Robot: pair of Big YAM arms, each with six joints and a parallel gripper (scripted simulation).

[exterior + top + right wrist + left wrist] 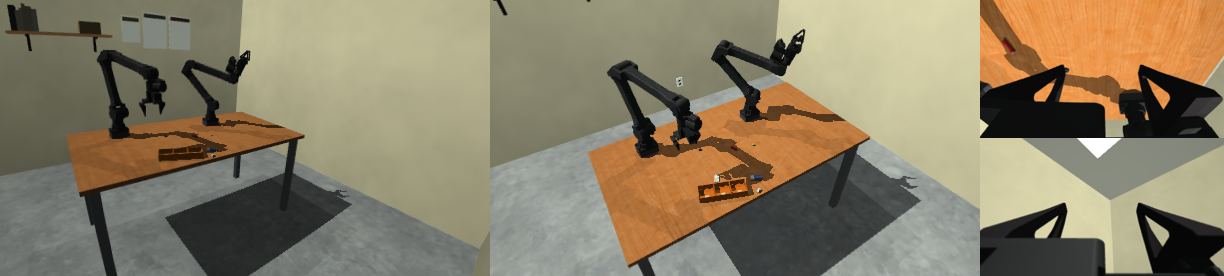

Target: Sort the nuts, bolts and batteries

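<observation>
The orange bin unit is 20 cm below my right hand, 20 cm ahead of it and 10 cm to the left of it. Round my right hand: white domino 22 cm below, 11 cm to the left, 10 cm ahead; then dark nut 22 cm below, 17 cm behind, 12 cm to the left; then red battery 31 cm to the left, 21 cm below, 8 cm behind.
</observation>
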